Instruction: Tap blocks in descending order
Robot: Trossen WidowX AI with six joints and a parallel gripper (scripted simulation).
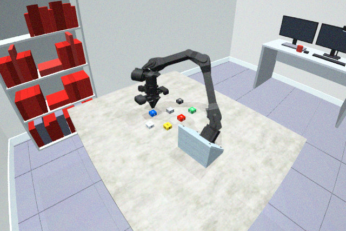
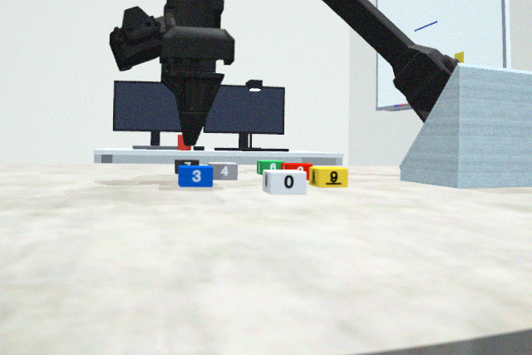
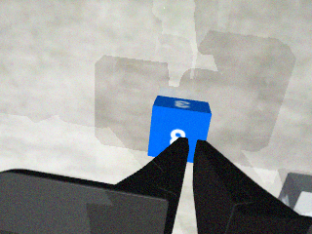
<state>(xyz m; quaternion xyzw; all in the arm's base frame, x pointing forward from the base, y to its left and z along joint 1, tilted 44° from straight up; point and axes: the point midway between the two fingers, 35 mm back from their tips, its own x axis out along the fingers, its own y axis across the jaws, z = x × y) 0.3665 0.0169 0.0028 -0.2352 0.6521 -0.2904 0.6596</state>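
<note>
The blue block is 10 mm behind my gripper tip, 10 mm to the left of it and 30 mm below it. Round my gripper tip: white block 70 mm behind, 80 mm to the left, 30 mm below; then yellow block 140 mm behind, 20 mm to the left, 30 mm below; then grey block 50 mm behind, 80 mm to the right, 30 mm below.
</note>
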